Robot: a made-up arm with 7 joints.
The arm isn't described. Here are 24 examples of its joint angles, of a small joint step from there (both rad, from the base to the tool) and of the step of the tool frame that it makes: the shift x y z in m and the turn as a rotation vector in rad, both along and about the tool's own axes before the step.
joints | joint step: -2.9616 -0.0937 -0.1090 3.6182 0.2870 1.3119 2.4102 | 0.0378 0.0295 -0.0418 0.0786 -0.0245 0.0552 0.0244
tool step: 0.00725 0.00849 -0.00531 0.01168 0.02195 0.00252
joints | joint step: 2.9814 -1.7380 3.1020 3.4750 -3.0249 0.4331 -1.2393 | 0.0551 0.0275 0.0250 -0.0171 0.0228 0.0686 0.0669
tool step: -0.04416 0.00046 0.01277 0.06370 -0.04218 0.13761
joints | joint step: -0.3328 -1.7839 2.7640 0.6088 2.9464 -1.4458 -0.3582 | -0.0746 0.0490 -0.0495 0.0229 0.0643 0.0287 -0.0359
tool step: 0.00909 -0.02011 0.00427 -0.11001 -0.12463 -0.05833
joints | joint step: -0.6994 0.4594 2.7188 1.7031 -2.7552 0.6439 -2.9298 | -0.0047 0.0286 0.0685 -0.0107 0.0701 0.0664 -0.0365
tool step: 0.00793 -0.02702 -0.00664 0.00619 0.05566 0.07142
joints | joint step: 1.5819 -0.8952 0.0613 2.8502 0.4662 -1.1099 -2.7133 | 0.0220 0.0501 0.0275 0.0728 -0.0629 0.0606 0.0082
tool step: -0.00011 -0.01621 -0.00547 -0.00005 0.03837 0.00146
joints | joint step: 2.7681 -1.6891 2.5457 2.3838 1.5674 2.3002 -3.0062 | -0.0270 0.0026 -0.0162 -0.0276 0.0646 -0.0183 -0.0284
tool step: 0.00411 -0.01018 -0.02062 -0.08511 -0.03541 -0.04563
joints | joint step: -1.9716 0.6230 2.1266 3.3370 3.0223 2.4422 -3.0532 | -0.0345 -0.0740 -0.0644 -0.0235 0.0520 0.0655 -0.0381
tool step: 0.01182 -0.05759 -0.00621 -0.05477 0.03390 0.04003
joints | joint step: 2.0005 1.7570 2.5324 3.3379 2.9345 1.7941 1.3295 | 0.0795 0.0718 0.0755 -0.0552 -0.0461 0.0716 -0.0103
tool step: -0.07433 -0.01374 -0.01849 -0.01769 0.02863 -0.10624
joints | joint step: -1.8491 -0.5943 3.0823 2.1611 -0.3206 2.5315 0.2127 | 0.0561 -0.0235 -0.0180 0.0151 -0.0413 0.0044 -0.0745
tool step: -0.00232 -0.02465 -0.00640 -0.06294 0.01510 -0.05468
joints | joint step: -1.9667 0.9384 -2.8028 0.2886 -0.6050 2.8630 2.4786 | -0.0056 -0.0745 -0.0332 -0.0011 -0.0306 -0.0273 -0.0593
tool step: 0.00632 -0.01474 -0.01671 0.01649 0.04938 -0.08312
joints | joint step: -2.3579 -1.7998 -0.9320 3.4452 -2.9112 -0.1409 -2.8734 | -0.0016 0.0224 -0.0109 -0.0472 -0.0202 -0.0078 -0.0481
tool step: -0.02955 0.00077 -0.00028 -0.01308 -0.06909 -0.07402
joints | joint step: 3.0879 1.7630 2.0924 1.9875 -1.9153 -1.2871 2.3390 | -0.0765 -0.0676 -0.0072 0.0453 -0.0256 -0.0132 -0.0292
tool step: 0.00060 -0.04661 0.03897 -0.03539 -0.07943 -0.14447
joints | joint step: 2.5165 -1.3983 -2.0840 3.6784 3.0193 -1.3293 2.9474 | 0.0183 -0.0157 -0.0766 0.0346 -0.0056 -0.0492 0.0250
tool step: -0.01071 -0.00159 -0.00010 -0.05420 -0.04439 -0.02309
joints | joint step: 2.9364 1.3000 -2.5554 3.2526 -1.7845 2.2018 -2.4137 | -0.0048 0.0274 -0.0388 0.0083 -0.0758 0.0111 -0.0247
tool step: -0.01549 -0.02639 -0.00919 0.05098 -0.04974 0.06988
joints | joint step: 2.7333 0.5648 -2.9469 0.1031 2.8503 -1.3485 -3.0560 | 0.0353 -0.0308 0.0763 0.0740 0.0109 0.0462 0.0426
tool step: 0.01377 -0.00108 -0.02131 -0.07080 0.11177 -0.00331
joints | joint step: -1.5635 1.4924 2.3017 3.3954 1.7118 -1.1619 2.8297 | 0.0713 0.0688 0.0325 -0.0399 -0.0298 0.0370 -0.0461
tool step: -0.03297 -0.01366 0.06039 0.02077 -0.06937 -0.08258
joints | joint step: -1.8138 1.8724 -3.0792 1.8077 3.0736 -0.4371 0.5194 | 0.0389 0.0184 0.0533 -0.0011 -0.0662 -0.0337 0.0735
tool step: -0.00644 -0.00505 -0.01345 -0.00913 0.01751 0.04048
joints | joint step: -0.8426 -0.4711 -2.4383 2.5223 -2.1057 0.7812 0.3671 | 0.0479 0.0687 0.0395 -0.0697 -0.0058 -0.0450 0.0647
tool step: 0.04828 0.02202 -0.04796 0.05570 0.13481 0.09745
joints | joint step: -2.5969 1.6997 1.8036 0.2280 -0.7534 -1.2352 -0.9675 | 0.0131 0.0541 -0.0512 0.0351 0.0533 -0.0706 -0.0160
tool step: -0.02251 0.02446 -0.01615 -0.16380 -0.02278 0.02708
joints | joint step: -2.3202 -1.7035 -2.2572 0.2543 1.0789 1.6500 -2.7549 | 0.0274 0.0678 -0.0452 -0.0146 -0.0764 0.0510 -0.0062
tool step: -0.00132 -0.01051 0.00458 0.03203 -0.03611 0.03073
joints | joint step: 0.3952 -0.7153 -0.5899 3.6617 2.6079 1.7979 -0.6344 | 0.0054 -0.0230 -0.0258 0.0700 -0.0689 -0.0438 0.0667
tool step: 0.00992 -0.01154 0.02332 -0.06945 -0.08203 0.03861
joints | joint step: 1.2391 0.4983 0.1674 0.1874 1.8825 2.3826 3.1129 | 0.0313 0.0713 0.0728 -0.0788 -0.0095 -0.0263 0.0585
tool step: -0.02477 -0.02851 -0.00843 -0.03109 -0.05922 0.23995
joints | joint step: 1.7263 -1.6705 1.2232 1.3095 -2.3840 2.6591 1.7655 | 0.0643 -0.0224 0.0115 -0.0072 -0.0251 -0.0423 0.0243
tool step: 0.01214 0.00578 0.03416 -0.00467 -0.02579 0.06833
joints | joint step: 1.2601 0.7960 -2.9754 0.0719 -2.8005 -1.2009 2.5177 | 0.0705 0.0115 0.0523 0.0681 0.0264 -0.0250 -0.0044
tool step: 0.00245 -0.00561 -0.01153 -0.05097 0.01048 -0.10854
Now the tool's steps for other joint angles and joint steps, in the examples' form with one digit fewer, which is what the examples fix.
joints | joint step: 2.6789 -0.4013 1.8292 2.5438 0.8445 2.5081 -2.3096 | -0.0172 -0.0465 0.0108 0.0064 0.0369 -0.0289 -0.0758
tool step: -0.0090 0.0265 0.0148 0.0060 0.0000 -0.0899
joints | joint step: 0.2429 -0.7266 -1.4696 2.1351 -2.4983 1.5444 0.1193 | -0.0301 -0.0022 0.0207 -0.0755 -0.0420 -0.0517 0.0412
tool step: 0.0029 -0.0058 -0.0135 -0.0274 0.1006 0.0055
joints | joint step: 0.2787 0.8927 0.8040 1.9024 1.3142 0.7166 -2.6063 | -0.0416 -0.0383 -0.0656 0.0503 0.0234 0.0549 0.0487
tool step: 0.0100 0.0380 -0.0471 -0.0680 -0.0187 -0.0122
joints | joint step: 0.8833 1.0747 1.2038 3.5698 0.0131 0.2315 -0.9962 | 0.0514 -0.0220 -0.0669 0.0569 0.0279 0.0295 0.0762
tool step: 0.0231 -0.0252 -0.0089 0.0361 0.0395 0.0700
